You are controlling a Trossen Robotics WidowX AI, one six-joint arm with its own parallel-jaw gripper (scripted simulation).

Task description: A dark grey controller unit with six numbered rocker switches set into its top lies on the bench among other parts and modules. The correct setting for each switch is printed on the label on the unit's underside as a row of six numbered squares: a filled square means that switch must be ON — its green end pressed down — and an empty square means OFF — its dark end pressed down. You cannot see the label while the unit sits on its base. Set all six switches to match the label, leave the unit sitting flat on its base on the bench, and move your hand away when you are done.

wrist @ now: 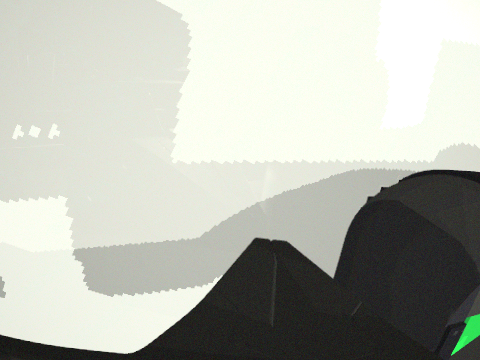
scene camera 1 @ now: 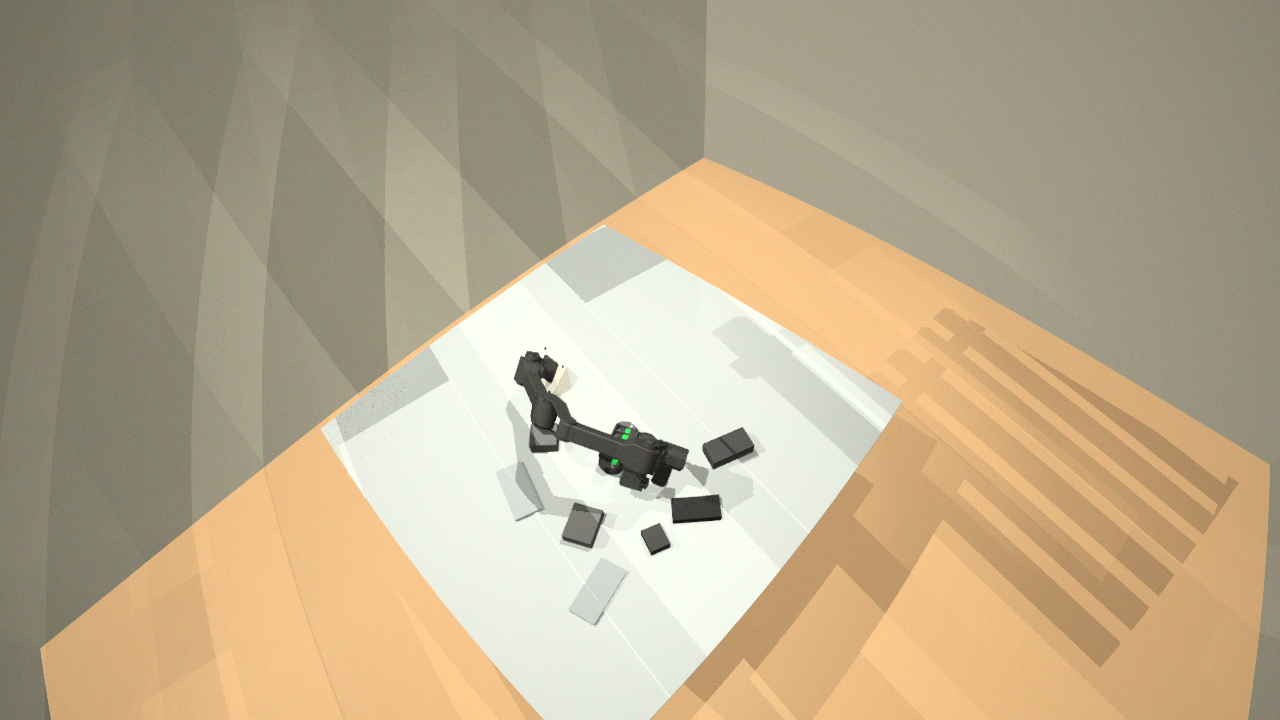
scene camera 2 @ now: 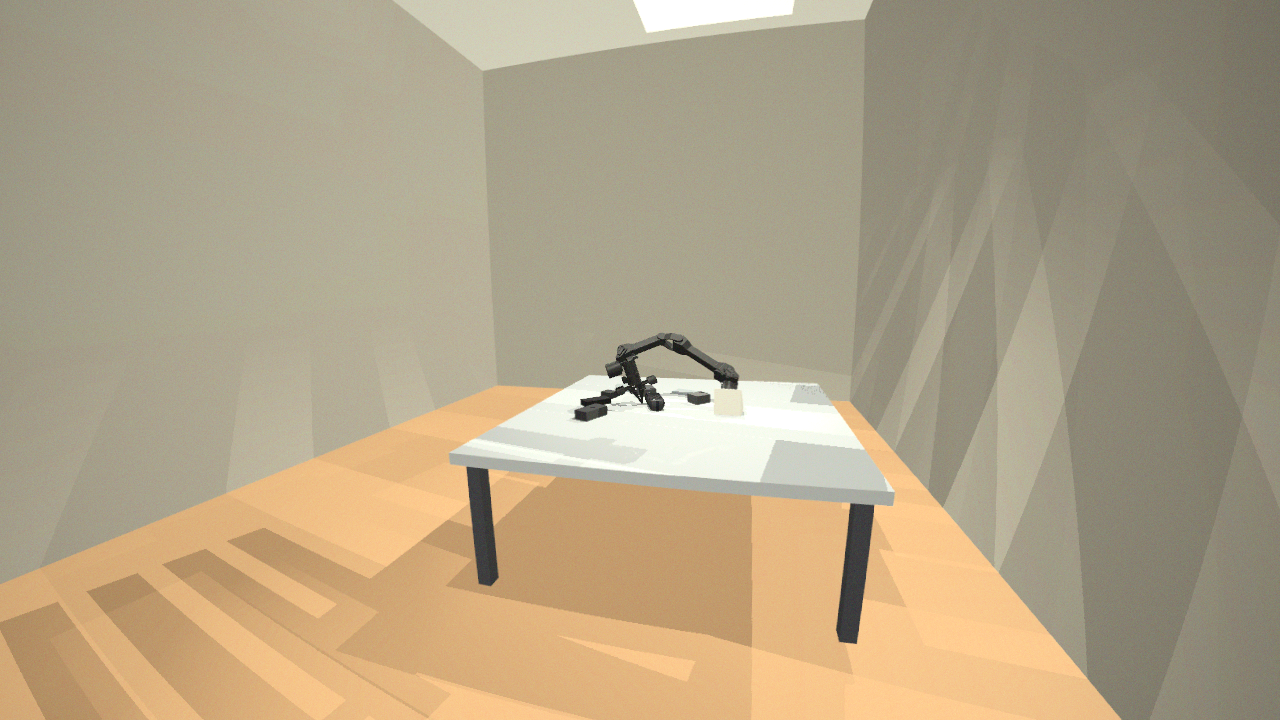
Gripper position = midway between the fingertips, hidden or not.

Observation:
The gripper (scene camera 1: 628, 472) is shut, with nothing in its grasp. Also in view: a pale plate (scene camera 1: 517, 488) and a pale plate (scene camera 1: 601, 585).
The gripper shows as well in the wrist view (wrist: 267, 255).

